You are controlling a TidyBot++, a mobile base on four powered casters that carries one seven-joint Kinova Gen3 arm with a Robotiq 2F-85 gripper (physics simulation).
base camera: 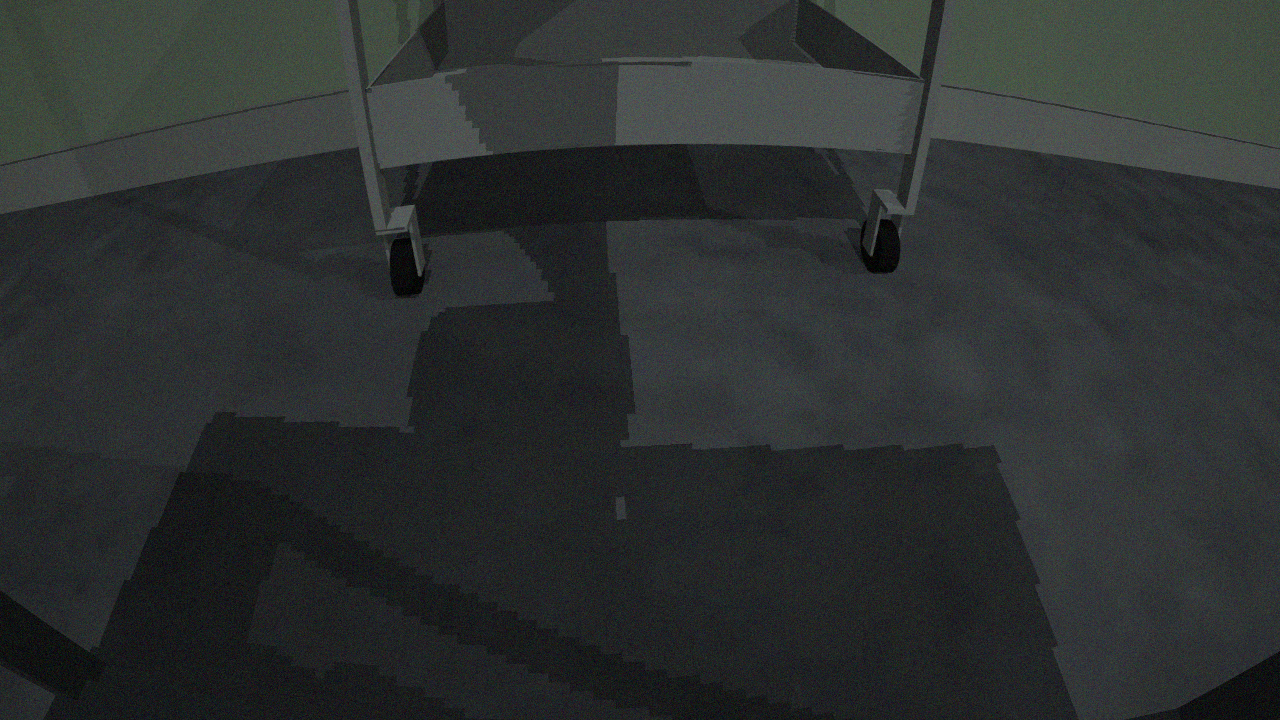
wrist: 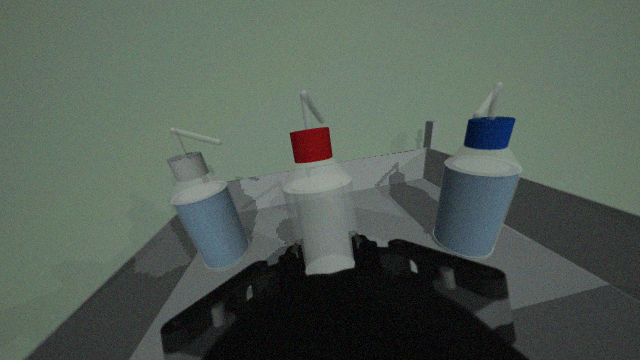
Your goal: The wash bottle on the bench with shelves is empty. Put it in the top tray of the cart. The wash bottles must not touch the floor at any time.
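Frame: origin at the arm's base, x right, y back, z down, level; millimetres.
Seen in the pictures: gripper, fingertip midpoint: (wrist: 327,245).
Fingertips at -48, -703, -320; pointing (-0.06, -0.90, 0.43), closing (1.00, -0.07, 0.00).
Observation:
Pixels of each thing's top centre, then the offset from my fingertips to it, as dx, dy, dz. "*": a spot on its surface instead. Level surfaces: height alone.
- cart's top tray, surface spot: (wrist: 575,230) * +242, -4, +21
- cart's lower tray, surface spot: (base camera: 760,105) * +122, +123, +553
- grey floor, surface height: dz +717
A clear, empty wash bottle with a red cap (wrist: 327,215) stands upright between the fingers of my gripper (wrist: 327,245), which is shut on its lower part. The bottle is over or in the cart's top tray (wrist: 575,230), between two others. Whether its base touches the tray is hidden behind the gripper. A bottle with a white-grey cap and blue liquid (wrist: 212,230) stands in the tray at the left. A bottle with a blue cap and blue liquid (wrist: 475,207) stands in the tray at the right. The gripper does not show in the base camera view.
The cart's lower tray (base camera: 760,105) shows at the top of the base camera view, above two black casters (base camera: 407,266) (base camera: 880,246). A green wall (base camera: 1100,62) (wrist: 320,50) is behind the cart. Shadows lie across the grey floor (base camera: 805,340) before the cart.

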